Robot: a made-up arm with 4 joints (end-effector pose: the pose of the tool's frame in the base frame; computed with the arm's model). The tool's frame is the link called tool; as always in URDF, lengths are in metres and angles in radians.
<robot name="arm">
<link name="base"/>
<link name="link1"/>
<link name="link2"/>
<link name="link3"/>
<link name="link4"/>
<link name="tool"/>
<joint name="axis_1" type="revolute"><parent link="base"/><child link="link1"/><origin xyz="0 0 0.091" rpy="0 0 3.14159"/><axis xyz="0 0 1"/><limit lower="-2.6" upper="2.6" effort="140" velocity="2.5"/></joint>
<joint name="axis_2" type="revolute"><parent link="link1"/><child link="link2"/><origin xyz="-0.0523 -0.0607 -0.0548" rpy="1.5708 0 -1.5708"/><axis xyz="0 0 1"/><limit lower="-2.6" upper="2.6" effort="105" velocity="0.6"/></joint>
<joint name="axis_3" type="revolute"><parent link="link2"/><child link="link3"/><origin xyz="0.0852 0.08 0.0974" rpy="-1.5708 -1.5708 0"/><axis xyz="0 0 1"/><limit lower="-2.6" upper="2.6" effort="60" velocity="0.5"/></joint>
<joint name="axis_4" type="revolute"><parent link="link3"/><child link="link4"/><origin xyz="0.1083 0.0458 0.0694" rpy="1.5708 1.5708 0"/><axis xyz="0 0 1"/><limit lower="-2.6" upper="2.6" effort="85" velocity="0.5"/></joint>
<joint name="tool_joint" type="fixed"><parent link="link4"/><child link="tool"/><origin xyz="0.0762 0.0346 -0.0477" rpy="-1.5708 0 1.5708"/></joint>
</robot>
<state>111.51 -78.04 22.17 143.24</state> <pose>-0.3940 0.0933 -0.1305 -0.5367 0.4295 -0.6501 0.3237</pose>
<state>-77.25 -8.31 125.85 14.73</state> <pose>0.2220 0.0712 0.0965 0.0670 -0.0461 0.4052 0.9106</pose>
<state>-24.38 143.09 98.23 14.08</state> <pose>-0.0407 -0.1726 0.1076 0.4753 -0.8568 0.1329 0.1492</pose>
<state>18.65 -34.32 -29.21 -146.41</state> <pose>0.1224 0.3502 0.1124 0.0063 0.8763 -0.2836 0.3895</pose>
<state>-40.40 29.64 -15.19 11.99</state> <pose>0.3373 -0.1077 0.1738 0.2012 -0.1448 -0.4744 0.8447</pose>
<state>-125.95 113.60 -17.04 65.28</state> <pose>-0.3115 -0.2196 0.0850 -0.1296 0.6670 0.6996 0.2209</pose>
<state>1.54 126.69 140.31 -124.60</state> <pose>0.0724 -0.0869 -0.0380 -0.2291 -0.2590 0.4757 0.8088</pose>
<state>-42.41 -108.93 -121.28 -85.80</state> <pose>0.2653 -0.0231 -0.0058 -0.0688 -0.3225 -0.8493 0.4123</pose>
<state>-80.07 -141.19 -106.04 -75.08</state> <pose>0.1451 -0.2056 -0.0498 -0.5266 -0.1788 -0.8231 0.1151</pose>
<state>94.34 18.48 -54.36 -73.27</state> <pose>-0.1471 0.2416 0.1583 -0.1666 0.6776 0.2966 0.6521</pose>
